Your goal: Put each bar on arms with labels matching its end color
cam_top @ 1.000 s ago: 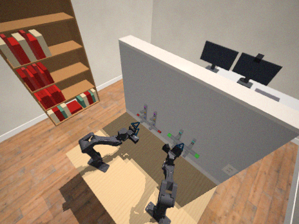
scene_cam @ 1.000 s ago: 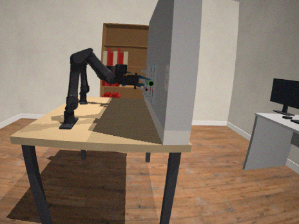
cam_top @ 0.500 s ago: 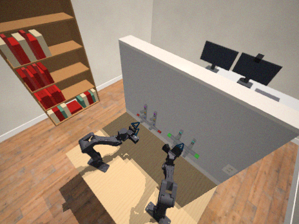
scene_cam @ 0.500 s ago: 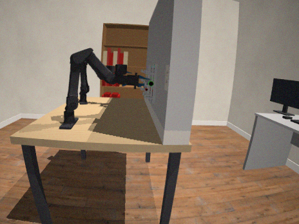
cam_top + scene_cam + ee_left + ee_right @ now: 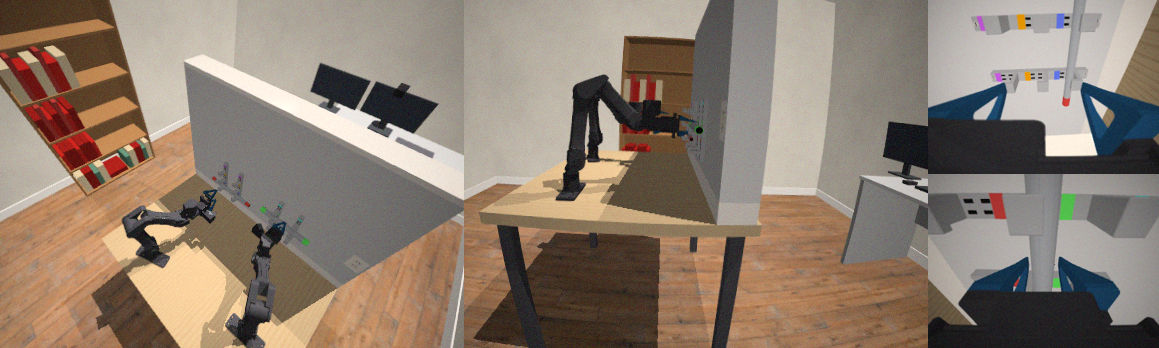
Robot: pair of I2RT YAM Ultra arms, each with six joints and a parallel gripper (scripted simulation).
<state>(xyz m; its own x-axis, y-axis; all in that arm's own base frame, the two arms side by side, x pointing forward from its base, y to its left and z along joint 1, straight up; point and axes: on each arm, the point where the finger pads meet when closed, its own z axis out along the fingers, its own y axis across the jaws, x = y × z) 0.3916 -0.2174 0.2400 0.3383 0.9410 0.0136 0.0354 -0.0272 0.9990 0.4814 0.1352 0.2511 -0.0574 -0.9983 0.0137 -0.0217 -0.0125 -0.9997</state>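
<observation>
Now: the green-ended bar right at my right hand. The rest, counted from my right hand: grey wall panel: 170 mm to the left, 170 mm above, 130 mm ahead.
</observation>
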